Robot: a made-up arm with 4 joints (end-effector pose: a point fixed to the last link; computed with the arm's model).
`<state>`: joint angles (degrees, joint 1 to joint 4).
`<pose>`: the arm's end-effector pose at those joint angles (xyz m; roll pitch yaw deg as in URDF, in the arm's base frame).
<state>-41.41 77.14 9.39 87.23</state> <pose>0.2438 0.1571 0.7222 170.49 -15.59 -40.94</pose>
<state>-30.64 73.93 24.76 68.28</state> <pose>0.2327 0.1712 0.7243 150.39 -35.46 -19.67</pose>
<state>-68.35 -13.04 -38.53 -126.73</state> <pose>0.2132 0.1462 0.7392 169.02 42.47 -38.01</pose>
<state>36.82 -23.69 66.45 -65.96</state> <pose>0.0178 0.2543 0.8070 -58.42 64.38 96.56</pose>
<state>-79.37 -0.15 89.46 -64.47</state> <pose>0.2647 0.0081 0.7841 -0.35 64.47 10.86</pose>
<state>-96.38 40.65 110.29 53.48</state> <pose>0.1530 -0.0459 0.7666 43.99 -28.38 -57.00</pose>
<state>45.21 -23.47 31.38 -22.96</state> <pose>-0.0503 0.2076 0.8199 -16.24 42.14 -175.07</pose>
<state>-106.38 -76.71 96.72 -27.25</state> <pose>0.2335 0.0371 0.8757 -75.14 0.23 -44.38</pose>
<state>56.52 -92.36 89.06 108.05</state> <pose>0.0048 0.0870 0.8633 -88.37 1.95 -105.42</pose>
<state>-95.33 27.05 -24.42 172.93</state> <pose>0.2631 0.0410 0.7496 -168.63 17.54 -69.84</pose>
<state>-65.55 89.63 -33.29 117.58</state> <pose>0.2658 0.1232 0.7546 -143.58 22.41 -49.59</pose>
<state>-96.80 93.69 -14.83 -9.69</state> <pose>0.2409 -0.0066 0.8033 -68.83 -74.10 150.29</pose>
